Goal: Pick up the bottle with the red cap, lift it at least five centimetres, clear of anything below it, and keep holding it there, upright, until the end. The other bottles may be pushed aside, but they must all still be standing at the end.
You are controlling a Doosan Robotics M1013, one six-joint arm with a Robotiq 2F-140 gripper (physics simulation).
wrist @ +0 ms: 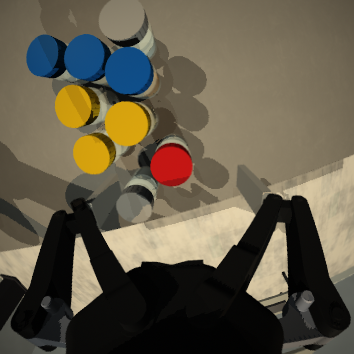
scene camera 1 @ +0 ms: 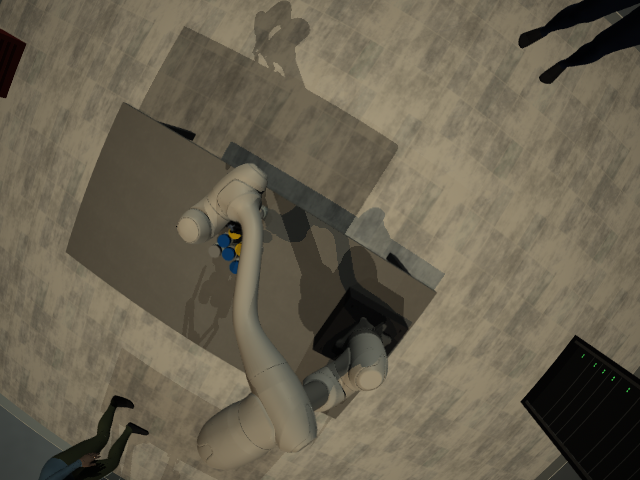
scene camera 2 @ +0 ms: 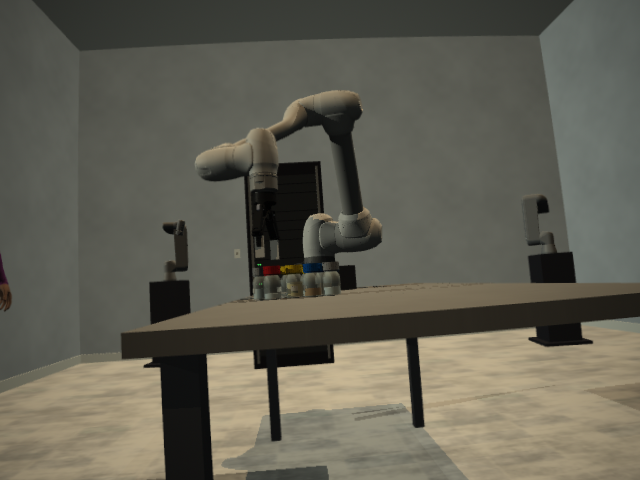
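Seen in the pictures: gripper, fingertip midpoint: [wrist: 176, 179] [scene camera 2: 268, 258]; arm's base, origin of the base link: [scene camera 1: 363, 341].
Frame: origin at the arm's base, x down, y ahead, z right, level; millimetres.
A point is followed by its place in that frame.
Note:
The red-capped bottle [scene camera 2: 271, 282] @(x 54, y 787, z 68 mm) [wrist: 171, 164] @(x 2, y 761, z 68 mm) stands upright on the table at the edge of a cluster of bottles. In the wrist view a grey-capped bottle [wrist: 135, 204] @(x 2, y 699, z 120 mm) stands close beside it, and a yellow-capped bottle [wrist: 127, 123] @(x 2, y 718, z 8 mm) stands on its other side. The red-capped bottle does not show in scene camera 1, where the arm covers that spot. My gripper [scene camera 2: 266, 250] @(x -22, y 767, z 79 mm) [wrist: 176, 179] @(x -22, y 767, z 79 mm) is open and empty, pointing down. Its fingertips are above the caps in scene camera 2. In the wrist view the red cap lies a little beyond the line between the fingertips.
Two more yellow caps [wrist: 76, 106] @(x 2, y 658, z -28 mm) [wrist: 93, 153] @(x 2, y 662, z 36 mm), several blue caps [wrist: 129, 70] @(x 2, y 734, z -51 mm) and a pale-capped bottle [wrist: 123, 21] @(x 2, y 738, z -109 mm) stand in the same cluster. The table [scene camera 1: 149, 206] @(x 107, y 1134, z -214 mm) [scene camera 2: 361, 310] @(x 107, y 1425, z -214 mm) has its edge near the red and grey bottles. A black box-like base [scene camera 1: 330, 322] @(x 21, y 163, z -32 mm) stands near the arm.

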